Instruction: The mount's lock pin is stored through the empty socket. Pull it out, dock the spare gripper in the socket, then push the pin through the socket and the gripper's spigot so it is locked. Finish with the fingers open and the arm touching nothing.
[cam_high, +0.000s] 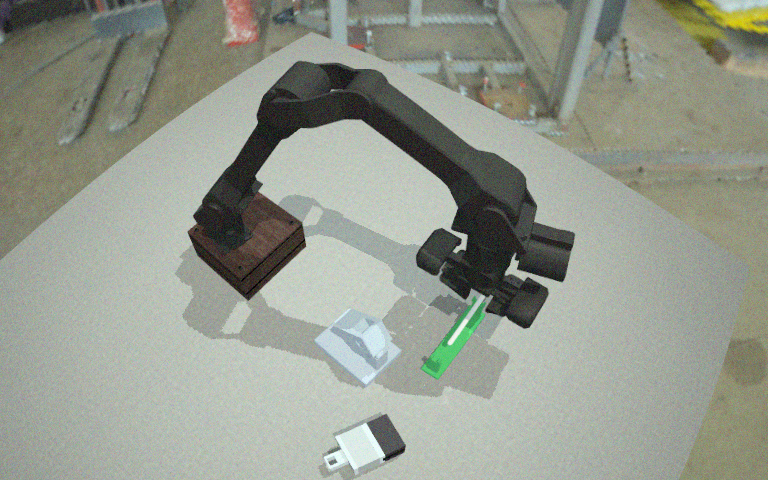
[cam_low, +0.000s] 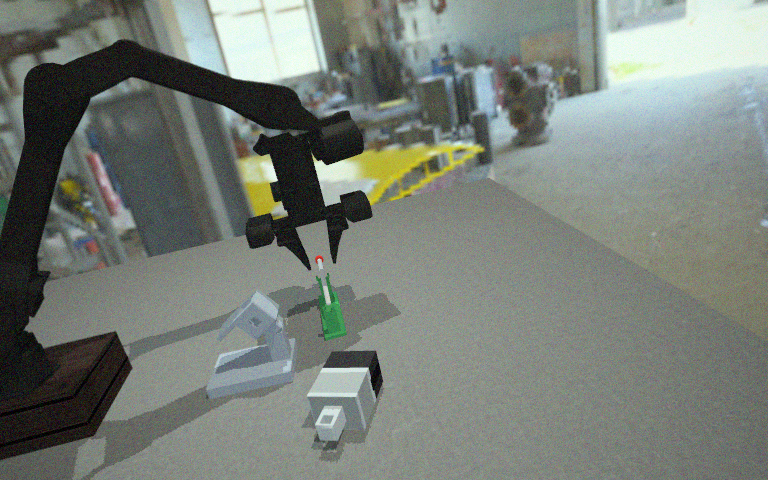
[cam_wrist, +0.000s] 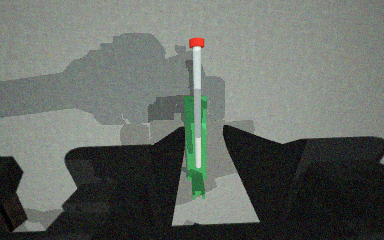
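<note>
The green strip lies 4 cm to the right of my gripper tip and 4 cm below it. Also, from my gripper tip: socket: 16 cm to the right, 7 cm behind, 2 cm below; spare gripper: 27 cm to the right, 5 cm below, 5 cm ahead.
</note>
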